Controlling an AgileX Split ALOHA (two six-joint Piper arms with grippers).
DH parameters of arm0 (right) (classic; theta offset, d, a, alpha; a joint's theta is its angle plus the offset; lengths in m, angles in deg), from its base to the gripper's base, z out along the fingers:
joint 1: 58.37 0.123 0 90
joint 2: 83.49 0 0.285 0
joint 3: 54.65 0 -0.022 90
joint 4: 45.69 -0.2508 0 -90
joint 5: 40.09 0 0.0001 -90
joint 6: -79 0.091 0 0
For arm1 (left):
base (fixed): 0 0 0 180
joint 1: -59.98 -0.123 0 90
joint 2: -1.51 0 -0.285 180
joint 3: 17.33 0 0.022 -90
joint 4: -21.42 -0.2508 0 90
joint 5: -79.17 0 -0.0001 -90
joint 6: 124.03 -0.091 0 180
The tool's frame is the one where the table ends.
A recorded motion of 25 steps. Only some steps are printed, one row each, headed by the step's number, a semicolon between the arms.
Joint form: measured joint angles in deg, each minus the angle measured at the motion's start. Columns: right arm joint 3, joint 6, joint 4, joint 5, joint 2, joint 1; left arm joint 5, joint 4, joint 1, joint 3, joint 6, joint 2.
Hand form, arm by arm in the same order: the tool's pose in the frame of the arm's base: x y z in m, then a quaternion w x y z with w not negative. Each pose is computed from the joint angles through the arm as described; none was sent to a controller.
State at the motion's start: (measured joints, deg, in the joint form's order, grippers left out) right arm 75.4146 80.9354 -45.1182 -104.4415 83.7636 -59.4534; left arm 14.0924 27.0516 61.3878 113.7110 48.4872 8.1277
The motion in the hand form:
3: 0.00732 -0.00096 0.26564 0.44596 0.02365 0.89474 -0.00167; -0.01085 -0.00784 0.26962 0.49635 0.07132 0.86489 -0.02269
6: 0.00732 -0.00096 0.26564 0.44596 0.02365 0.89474 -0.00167; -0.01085 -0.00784 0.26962 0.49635 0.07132 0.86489 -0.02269
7: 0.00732 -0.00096 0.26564 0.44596 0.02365 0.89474 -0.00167; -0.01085 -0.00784 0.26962 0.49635 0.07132 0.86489 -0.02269
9: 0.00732 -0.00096 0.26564 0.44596 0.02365 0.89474 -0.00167; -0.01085 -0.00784 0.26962 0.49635 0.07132 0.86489 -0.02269
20: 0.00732 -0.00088 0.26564 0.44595 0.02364 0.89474 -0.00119; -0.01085 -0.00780 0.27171 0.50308 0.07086 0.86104 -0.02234
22: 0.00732 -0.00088 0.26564 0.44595 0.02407 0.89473 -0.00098; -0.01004 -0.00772 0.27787 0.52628 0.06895 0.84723 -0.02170
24: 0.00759 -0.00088 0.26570 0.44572 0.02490 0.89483 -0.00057; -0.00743 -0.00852 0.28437 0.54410 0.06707 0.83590 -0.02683
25: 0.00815 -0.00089 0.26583 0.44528 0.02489 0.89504 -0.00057; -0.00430 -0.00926 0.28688 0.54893 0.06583 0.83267 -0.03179
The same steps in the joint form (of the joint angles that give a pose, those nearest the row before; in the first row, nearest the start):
3: 0.00 0.00 0.00 0.00 0.00 0.00; 0.00 0.00 0.00 0.00 0.00 0.00
6: 0.00 0.00 0.00 0.00 0.00 0.00; 0.00 0.00 0.00 0.00 0.00 0.00
7: 0.00 0.00 0.00 0.00 0.00 0.00; 0.00 0.00 0.00 0.00 0.00 0.00
9: 0.00 0.00 0.00 0.00 0.00 0.00; 0.00 0.00 0.00 0.00 0.00 0.00
20: 0.00 0.00 -0.05 0.00 0.00 0.00; 0.63 0.00 0.00 0.26 0.00 0.00
22: 0.00 0.06 -0.05 0.00 0.00 0.00; 3.20 0.06 0.00 0.80 0.00 0.00
24: 0.00 0.16 -0.06 0.06 -0.09 0.00; 5.81 0.75 0.00 1.34 0.00 0.75
25: 0.00 0.16 -0.06 0.18 -0.26 0.00; 7.24 1.34 0.00 1.39 0.00 1.59

